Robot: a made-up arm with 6 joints. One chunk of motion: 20 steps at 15 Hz.
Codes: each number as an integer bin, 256 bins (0 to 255) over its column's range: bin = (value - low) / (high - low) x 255, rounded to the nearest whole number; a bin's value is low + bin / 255 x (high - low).
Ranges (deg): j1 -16..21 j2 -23..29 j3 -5..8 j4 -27..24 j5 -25..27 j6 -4..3
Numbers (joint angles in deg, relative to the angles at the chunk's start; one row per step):
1: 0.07 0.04 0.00 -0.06 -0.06 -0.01
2: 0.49 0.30 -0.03 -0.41 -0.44 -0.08
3: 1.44 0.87 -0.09 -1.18 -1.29 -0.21
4: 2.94 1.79 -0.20 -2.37 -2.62 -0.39
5: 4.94 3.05 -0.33 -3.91 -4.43 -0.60
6: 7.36 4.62 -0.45 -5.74 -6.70 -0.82
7: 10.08 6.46 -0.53 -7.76 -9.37 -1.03
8: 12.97 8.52 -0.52 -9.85 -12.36 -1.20
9: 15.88 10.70 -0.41 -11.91 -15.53 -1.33
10: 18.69 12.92 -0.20 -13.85 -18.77 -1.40
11: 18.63 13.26 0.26 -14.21 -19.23 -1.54
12: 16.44 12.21 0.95 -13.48 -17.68 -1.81
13: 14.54 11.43 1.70 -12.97 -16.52 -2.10
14: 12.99 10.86 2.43 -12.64 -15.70 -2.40
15: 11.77 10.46 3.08 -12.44 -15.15 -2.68
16: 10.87 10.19 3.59 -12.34 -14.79 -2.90
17: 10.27 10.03 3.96 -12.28 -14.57 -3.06
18: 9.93 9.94 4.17 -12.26 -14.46 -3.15
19: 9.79 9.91 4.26 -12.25 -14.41 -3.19
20: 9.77 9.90 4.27 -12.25 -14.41 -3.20
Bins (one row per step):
1: 111 113 98 135 122 145
2: 114 114 97 133 120 143
3: 120 117 96 129 116 138
4: 131 122 94 123 110 132
5: 144 128 92 115 101 124
6: 161 135 89 106 90 116
7: 180 144 88 96 77 108
8: 200 155 88 86 62 102
9: 220 165 90 75 46 97
10: 239 176 94 66 31 95
11: 239 178 103 64 28 90
12: 224 173 117 68 36 80
13: 210 169 131 70 42 69
14: 200 166 146 72 46 58
15: 191 164 158 73 48 48
16: 185 163 168 73 50 40
17: 181 162 176 74 51 34
18: 179 162 180 74 52 31
19: 178 161 182 74 52 30
20: 178 161 182 74 52 29

